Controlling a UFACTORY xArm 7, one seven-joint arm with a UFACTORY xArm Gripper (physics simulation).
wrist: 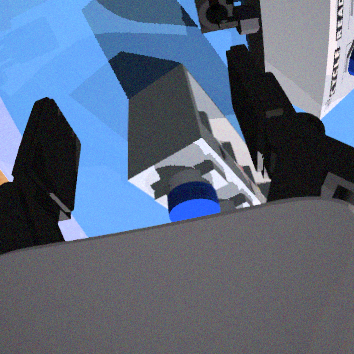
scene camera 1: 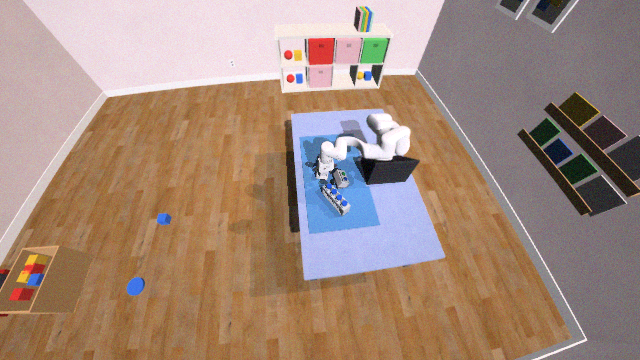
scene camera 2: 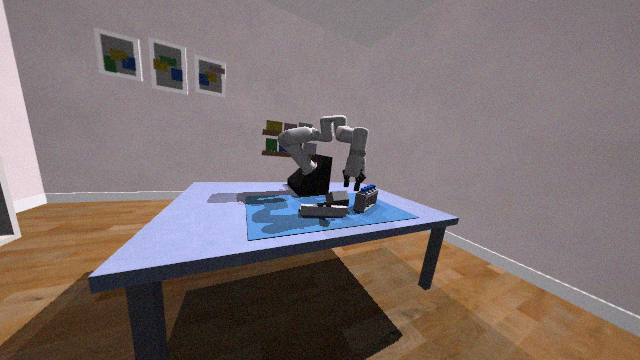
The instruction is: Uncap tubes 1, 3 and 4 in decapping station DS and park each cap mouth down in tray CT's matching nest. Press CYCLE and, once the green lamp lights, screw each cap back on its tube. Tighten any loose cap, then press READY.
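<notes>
Decapping station DS is a long grey block standing on the mat, with a row of several blue caps along its top. Its end cap shows in the wrist view, partly cut off by the gripper body; the caps behind it are hidden there. My gripper is open and empty, pointing down above the near end of the station. Tray CT lies low on the mat; the arm hides most of it in scene camera 1. The grey button box stands beside the station; its lamp state cannot be read.
A dark fixture with a round opening shows at the top of the wrist view, near the right finger. The blue mat lies on the pale table. The black arm pedestal stands beyond the button box.
</notes>
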